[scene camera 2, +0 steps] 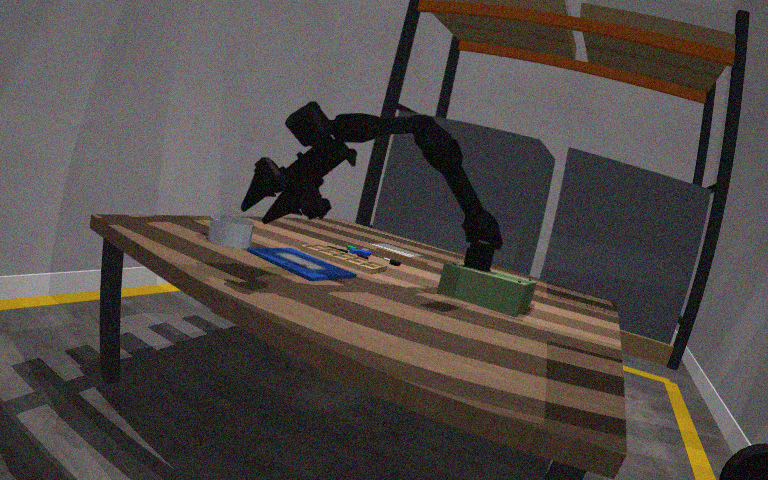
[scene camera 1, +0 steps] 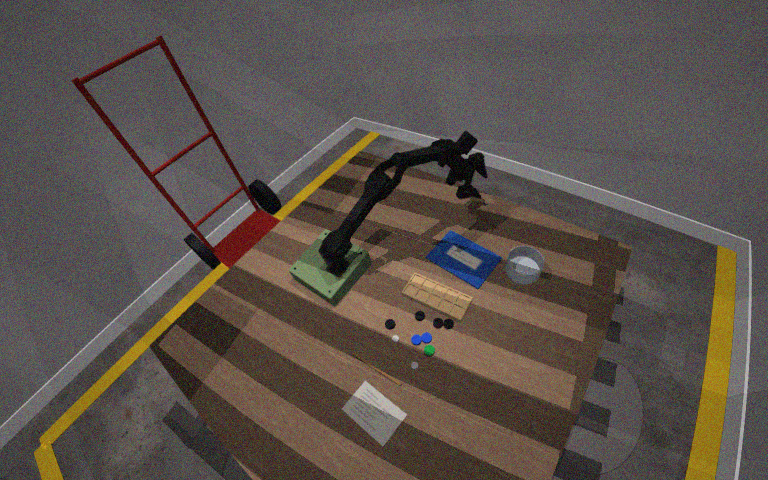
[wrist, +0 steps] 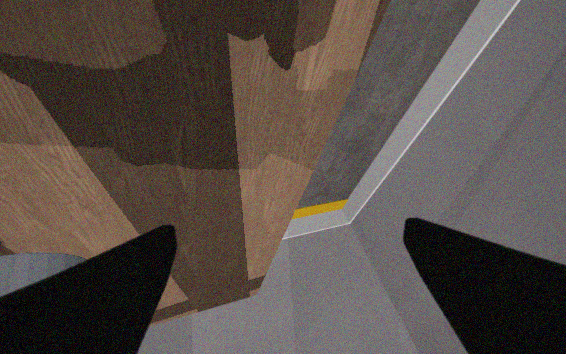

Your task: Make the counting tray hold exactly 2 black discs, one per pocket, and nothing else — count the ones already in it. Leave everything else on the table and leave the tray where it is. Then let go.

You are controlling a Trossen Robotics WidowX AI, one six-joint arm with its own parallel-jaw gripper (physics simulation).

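The wooden counting tray [scene camera 1: 437, 296] [scene camera 2: 373, 267] lies on the table with two rows of pockets; no disc shows in its pockets in the first scene view. Several black discs lie on the table beside the tray: one black disc [scene camera 1: 390, 324] stands apart, another black disc [scene camera 1: 419, 315] lies close to the tray, and a pair, a left disc [scene camera 1: 437, 322] and a right disc [scene camera 1: 448, 323], lie side by side. My gripper [scene camera 1: 483, 188] [scene camera 2: 253, 216] [wrist: 292, 232] is open and empty, high above the table, beyond the blue case and away from the discs.
A blue case [scene camera 1: 481, 270] [scene camera 2: 271, 255] and a clear round container [scene camera 1: 524, 264] [scene camera 2: 230, 233] stand behind the tray. Two blue discs [scene camera 1: 416, 339] [scene camera 1: 426, 337], a green disc [scene camera 1: 429, 350], two small pale discs [scene camera 1: 395, 338] [scene camera 1: 414, 365], a thin stick [scene camera 1: 387, 376] and a paper [scene camera 1: 373, 414] lie in front.
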